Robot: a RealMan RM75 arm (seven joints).
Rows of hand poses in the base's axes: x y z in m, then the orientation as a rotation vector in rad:
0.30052 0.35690 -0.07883 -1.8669 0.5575 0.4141
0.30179 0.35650 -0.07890 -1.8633 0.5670 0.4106
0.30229 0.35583 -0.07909 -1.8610 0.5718 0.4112
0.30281 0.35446 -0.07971 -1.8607 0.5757 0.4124
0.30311 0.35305 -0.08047 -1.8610 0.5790 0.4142
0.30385 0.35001 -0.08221 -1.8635 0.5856 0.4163
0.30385 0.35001 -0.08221 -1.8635 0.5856 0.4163
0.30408 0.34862 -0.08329 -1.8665 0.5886 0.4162
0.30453 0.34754 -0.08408 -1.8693 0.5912 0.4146
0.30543 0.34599 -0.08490 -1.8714 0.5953 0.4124
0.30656 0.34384 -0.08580 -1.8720 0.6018 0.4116
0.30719 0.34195 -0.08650 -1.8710 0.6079 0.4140
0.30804 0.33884 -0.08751 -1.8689 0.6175 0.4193
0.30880 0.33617 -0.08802 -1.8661 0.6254 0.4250
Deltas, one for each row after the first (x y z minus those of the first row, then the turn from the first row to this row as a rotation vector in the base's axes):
0.00127 -0.00040 -0.00007 0.0003 0.0023 -0.0088
0.00177 -0.00107 -0.00026 0.0011 0.0052 -0.0122
0.00229 -0.00244 -0.00088 0.0003 0.0080 -0.0142
0.00259 -0.00385 -0.00164 -0.0008 0.0109 -0.0153
0.00333 -0.00689 -0.00338 -0.0048 0.0156 -0.0177
0.00333 -0.00689 -0.00338 -0.0048 0.0156 -0.0177
0.00356 -0.00828 -0.00446 -0.0085 0.0170 -0.0187
0.00401 -0.00936 -0.00525 -0.0121 0.0172 -0.0202
0.00491 -0.01091 -0.00607 -0.0154 0.0177 -0.0232
0.00604 -0.01306 -0.00697 -0.0180 0.0204 -0.0275
0.00667 -0.01495 -0.00767 -0.0187 0.0252 -0.0304
0.00752 -0.01806 -0.00868 -0.0191 0.0337 -0.0345
0.00828 -0.02073 -0.00919 -0.0184 0.0416 -0.0376

